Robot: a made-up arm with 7 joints.
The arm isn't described. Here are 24 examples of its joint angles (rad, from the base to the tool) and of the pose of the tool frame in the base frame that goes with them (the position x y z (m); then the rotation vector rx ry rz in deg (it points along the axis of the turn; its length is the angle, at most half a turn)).
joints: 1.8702 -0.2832 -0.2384 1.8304 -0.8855 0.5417 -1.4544
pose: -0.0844 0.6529 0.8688 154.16 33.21 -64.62
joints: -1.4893 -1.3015 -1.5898 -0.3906 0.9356 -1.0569 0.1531
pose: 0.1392 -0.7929 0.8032 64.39 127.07 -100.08
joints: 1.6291 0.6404 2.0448 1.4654 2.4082 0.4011 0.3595
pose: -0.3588 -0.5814 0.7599 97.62 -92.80 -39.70
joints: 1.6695 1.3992 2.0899 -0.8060 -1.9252 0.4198 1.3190
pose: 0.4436 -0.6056 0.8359 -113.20 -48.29 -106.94
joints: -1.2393 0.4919 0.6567 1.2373 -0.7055 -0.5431 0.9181
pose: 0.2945 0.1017 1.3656 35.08 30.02 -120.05
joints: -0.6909 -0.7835 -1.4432 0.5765 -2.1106 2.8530 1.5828
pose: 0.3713 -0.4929 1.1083 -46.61 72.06 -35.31
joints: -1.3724 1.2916 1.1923 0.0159 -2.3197 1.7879 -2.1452
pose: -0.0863 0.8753 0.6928 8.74 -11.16 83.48
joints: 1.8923 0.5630 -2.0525 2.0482 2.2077 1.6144 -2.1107
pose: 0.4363 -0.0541 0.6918 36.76 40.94 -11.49
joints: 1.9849 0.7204 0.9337 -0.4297 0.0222 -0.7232 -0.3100
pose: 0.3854 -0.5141 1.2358 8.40 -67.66 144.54
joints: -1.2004 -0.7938 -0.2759 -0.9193 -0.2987 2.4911 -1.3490
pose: 0.1315 -0.1018 1.2309 105.47 68.38 68.35
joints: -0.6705 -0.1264 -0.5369 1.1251 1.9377 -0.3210 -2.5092
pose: 0.3725 -0.4604 1.1840 -64.64 -41.38 29.76
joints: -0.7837 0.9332 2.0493 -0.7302 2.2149 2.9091 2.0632
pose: -0.5727 0.2606 1.0308 -51.23 -77.18 -0.51
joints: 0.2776 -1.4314 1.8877 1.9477 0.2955 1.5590 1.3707
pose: 0.1108 0.5072 0.8339 -65.27 -159.02 -16.68
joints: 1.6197 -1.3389 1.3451 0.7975 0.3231 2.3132 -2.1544
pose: -0.2852 0.6712 0.7256 -20.05 -27.54 87.60
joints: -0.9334 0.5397 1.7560 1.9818 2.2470 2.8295 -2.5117
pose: 0.0835 0.4718 0.7522 -68.42 32.24 -31.98
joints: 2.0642 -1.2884 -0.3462 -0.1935 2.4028 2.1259 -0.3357
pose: -0.4614 0.6294 0.7989 84.15 84.60 65.07
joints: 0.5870 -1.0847 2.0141 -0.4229 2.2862 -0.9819 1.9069
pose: 0.6938 0.1919 1.0844 26.19 -49.52 -135.72
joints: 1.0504 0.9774 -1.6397 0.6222 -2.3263 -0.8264 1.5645
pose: -0.1322 -0.7104 1.1776 -37.87 14.45 137.54
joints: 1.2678 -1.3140 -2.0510 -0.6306 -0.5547 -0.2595 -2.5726
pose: -0.0158 0.8495 0.7089 124.60 -29.33 64.59
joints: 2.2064 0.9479 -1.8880 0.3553 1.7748 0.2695 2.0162
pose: 0.6409 -0.4144 1.1480 -90.17 -86.73 -68.78
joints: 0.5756 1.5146 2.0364 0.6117 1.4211 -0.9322 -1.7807
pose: -0.8323 -0.1886 0.3691 63.80 16.83 -26.22
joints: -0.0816 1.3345 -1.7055 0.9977 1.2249 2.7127 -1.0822
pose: -0.5853 -0.3232 0.7564 -55.20 70.54 122.47
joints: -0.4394 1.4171 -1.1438 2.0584 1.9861 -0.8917 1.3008
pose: -0.2842 -0.2456 0.9958 69.20 51.61 91.81
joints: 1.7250 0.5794 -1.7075 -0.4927 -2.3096 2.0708 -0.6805
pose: -0.1482 -0.2508 1.3438 -119.32 0.97 -122.72
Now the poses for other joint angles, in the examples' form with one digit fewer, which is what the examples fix.
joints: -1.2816 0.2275 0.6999 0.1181 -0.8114 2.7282 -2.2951
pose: -0.042 0.246 1.370 52.3 37.0 91.1
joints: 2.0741 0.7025 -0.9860 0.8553 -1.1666 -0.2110 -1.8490
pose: 0.473 -0.184 1.422 -105.3 22.7 51.3
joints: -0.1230 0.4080 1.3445 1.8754 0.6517 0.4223 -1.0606
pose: 0.073 0.529 0.915 -71.6 35.4 94.7
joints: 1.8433 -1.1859 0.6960 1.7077 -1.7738 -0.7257 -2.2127
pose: -0.518 0.459 0.412 78.1 16.0 22.0
